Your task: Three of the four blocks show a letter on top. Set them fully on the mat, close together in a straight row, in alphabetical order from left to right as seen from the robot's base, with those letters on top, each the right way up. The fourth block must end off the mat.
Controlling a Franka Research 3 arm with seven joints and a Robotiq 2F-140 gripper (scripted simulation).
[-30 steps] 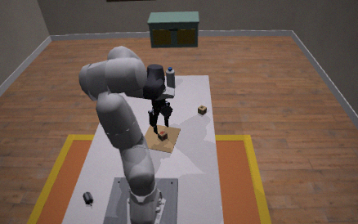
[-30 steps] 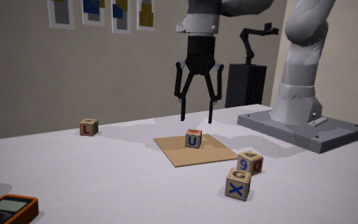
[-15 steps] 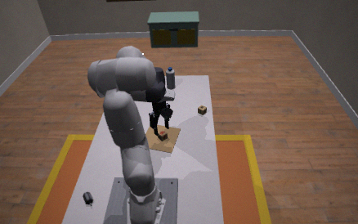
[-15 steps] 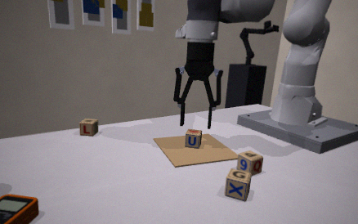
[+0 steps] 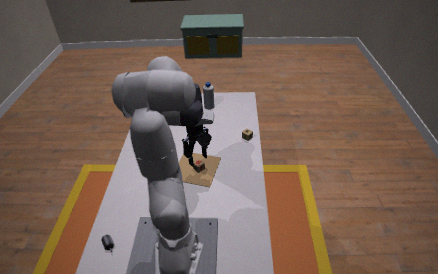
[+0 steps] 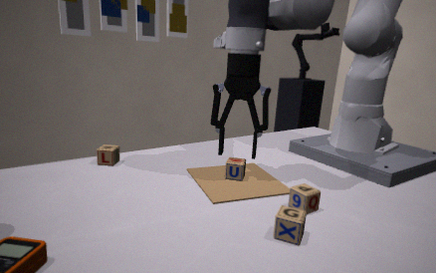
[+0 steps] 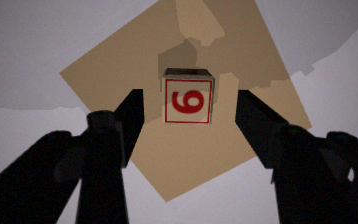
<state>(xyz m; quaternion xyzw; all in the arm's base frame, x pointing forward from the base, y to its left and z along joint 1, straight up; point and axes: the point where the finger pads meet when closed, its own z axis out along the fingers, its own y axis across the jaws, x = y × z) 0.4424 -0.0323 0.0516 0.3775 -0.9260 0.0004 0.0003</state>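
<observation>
My hand is 60 mm above the block. Also, from my hand: tan mat (10 mm ahead, 10 mm to the left, 90 mm below); then small dark object (430 mm behind, 320 mm to the left, 70 mm below); then grey can (540 mm ahead, 10 mm to the right, 10 mm below).
</observation>
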